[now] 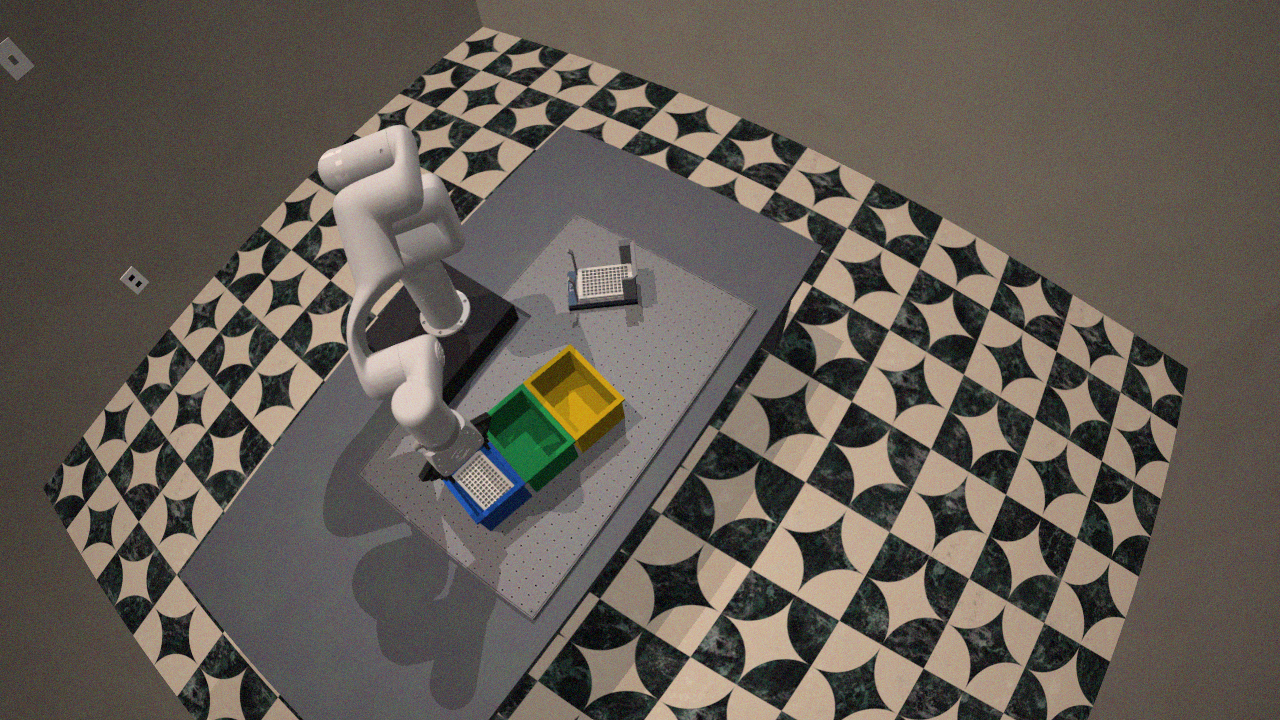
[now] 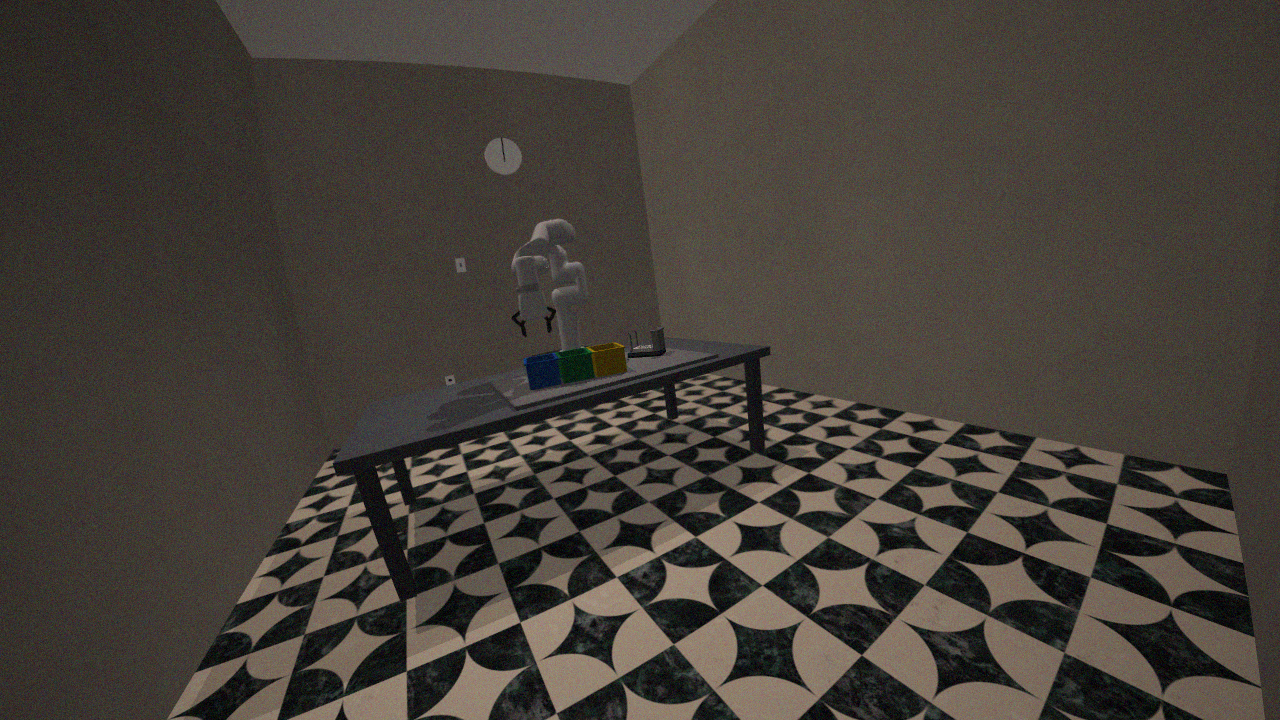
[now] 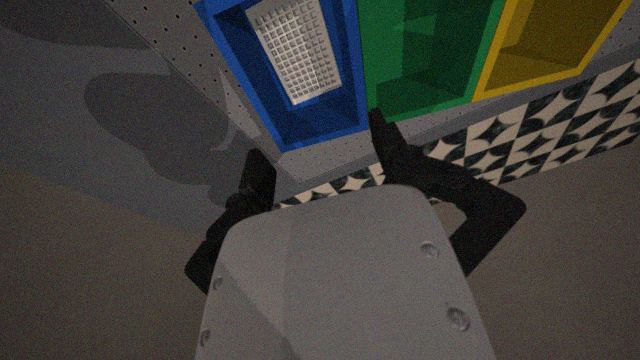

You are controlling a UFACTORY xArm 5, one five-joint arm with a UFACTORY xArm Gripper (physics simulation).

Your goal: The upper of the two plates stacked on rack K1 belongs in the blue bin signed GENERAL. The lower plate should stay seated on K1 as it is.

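Places are measured from the arm's base along level axes (x back, y right, z up), in millimetres.
Pixels of known places: gripper, between the fingertips: (image 1: 467, 460) (image 2: 537, 334) (image 3: 315, 143); arm's base, origin of its link: (image 1: 445, 313).
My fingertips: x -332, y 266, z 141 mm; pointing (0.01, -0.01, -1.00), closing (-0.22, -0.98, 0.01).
For each thing: its top centre in the pictures, then the offset to it from my fingertips. "spot": a spot on its surface instead. Level surfaces: height alone.
- white perforated plate, centre of its top: (image 3: 300, 54) (image 1: 484, 482) dy +2, dx +19, dz -172 mm
- blue bin, a spot on its surface: (image 3: 325, 120) (image 2: 545, 369) spot: dy +14, dx -60, dz -126 mm
- white plate, centre of its top: (image 1: 605, 280) (image 2: 648, 346) dy -529, dx +56, dz -153 mm
- green bin, centre of its top: (image 3: 428, 41) (image 1: 523, 431) (image 2: 572, 352) dy -122, dx -22, dz -93 mm
- yellow bin, a spot on its surface: (image 3: 530, 80) (image 1: 597, 415) spot: dy -228, dx -130, dz -93 mm
- perforated board, height of its surface: dz -192 mm
- grey table, height of its surface: dz -205 mm
A white perforated plate (image 1: 486, 483) (image 3: 302, 55) is inside the blue bin (image 1: 503, 516) (image 2: 542, 372) (image 3: 325, 120), a little askew to its walls. Whether it lies fully flat cannot be told. No GENERAL sign is legible. My gripper (image 1: 456, 447) (image 2: 537, 333) (image 3: 315, 143) is open and empty above the bin, its fingers apart from the plate. Another white plate (image 1: 604, 281) sits on the rack, K1 (image 1: 604, 304) (image 2: 657, 341), between its uprights and looks level. Anything under that plate is hidden.
The green bin (image 1: 528, 440) (image 2: 575, 365) (image 3: 425, 60) adjoins the blue bin, and the yellow bin (image 1: 597, 420) (image 2: 609, 360) (image 3: 530, 80) adjoins the green one. All stand on a perforated board (image 1: 689, 340) on the grey table (image 1: 268, 555). The rack stands beyond the yellow bin, with tall uprights.
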